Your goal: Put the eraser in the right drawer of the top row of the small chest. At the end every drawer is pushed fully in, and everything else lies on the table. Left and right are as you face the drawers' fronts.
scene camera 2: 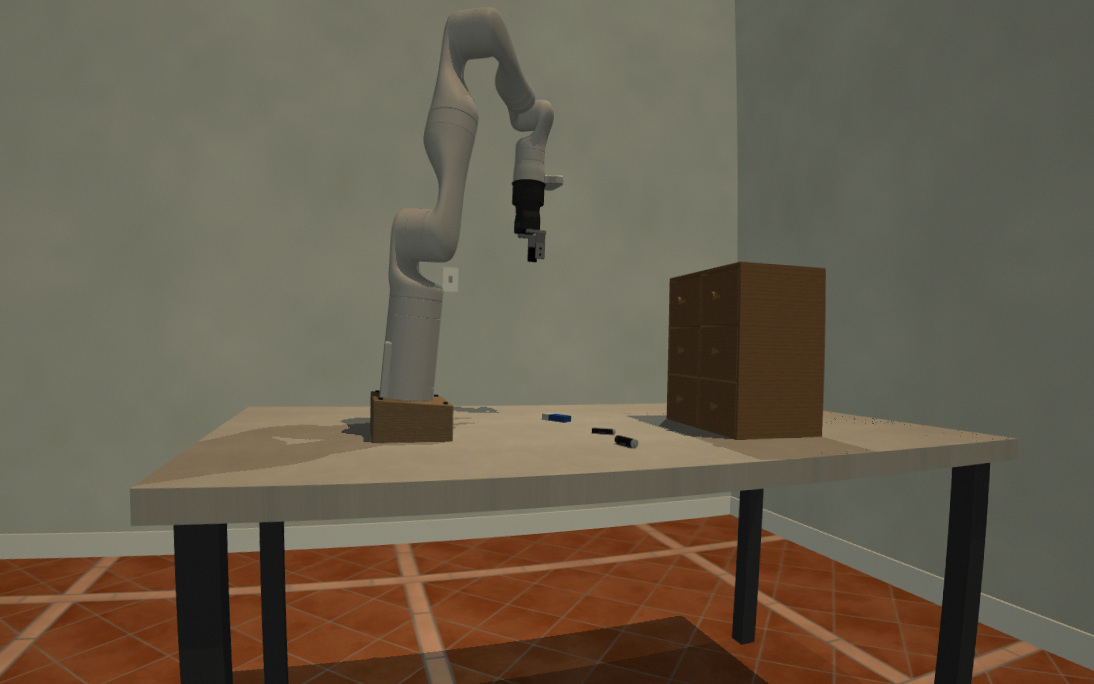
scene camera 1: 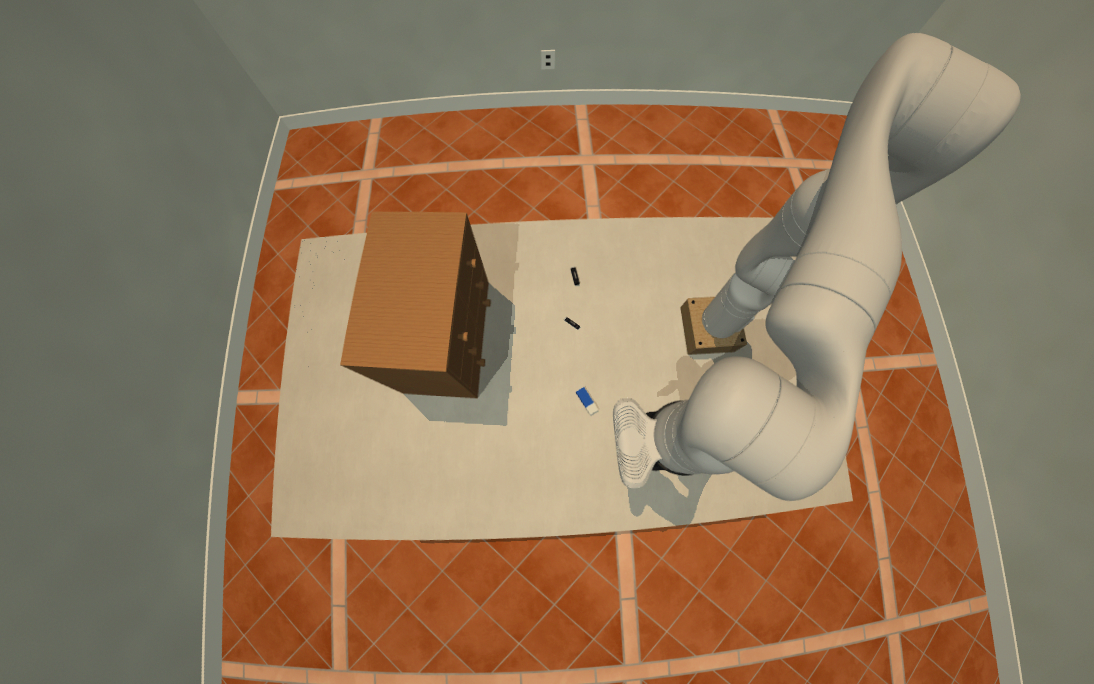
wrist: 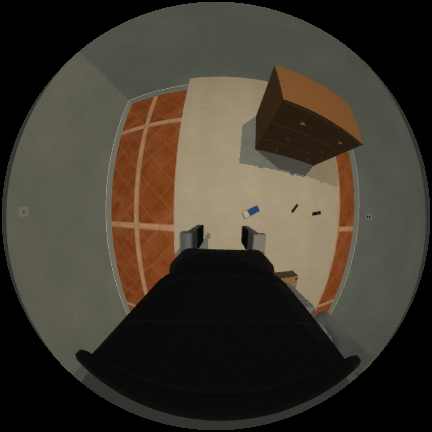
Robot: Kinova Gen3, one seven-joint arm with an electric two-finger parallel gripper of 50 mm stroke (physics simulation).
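Places are measured from the arm's base along level axes (x right, y back, z down), in millimetres.
Pixels of known places: gripper, fingertip midpoint: (scene camera 2: 535,260) (wrist: 222,233); arm's base, link origin: (scene camera 2: 406,397) (scene camera 1: 720,320).
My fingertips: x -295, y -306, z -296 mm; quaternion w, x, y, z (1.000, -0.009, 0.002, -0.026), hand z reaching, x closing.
For each thing: its top centre in the pictures, then the offset to it from my fingertips. Level surfaces: height alone.
- eraser, top centre: (scene camera 2: 556,414) (scene camera 1: 587,400) (wrist: 250,211) dx +111, dy -26, dz +350 mm
- table, surface height: dz +363 mm
- small chest, top centre: (scene camera 1: 404,284) (scene camera 2: 741,273) (wrist: 324,99) dx +276, dy -377, dz +38 mm
The eraser (scene camera 1: 586,400) (scene camera 2: 556,417) (wrist: 250,212), blue with a white end, lies flat on the table (scene camera 1: 387,483) (scene camera 2: 500,467) (wrist: 210,150). The small chest (scene camera 1: 409,290) (scene camera 2: 780,354) (wrist: 320,105) is brown wood with two columns and three rows of drawers with small knobs. All its drawer fronts look flush with the chest. My gripper (scene camera 2: 536,259) (wrist: 222,233) is open and empty, pointing down high above the table. In the wrist view the eraser shows beyond the fingertips, a little to the right. In scene camera 1 the fingers are hidden under the arm.
Two small dark cylinders, one (scene camera 1: 572,323) (scene camera 2: 602,430) (wrist: 295,208) and another (scene camera 1: 575,275) (scene camera 2: 626,442) (wrist: 316,213), lie on the table beyond the eraser, in front of the chest. The arm's wooden base block (scene camera 1: 692,337) (scene camera 2: 411,421) (wrist: 287,276) stands across from the drawer fronts.
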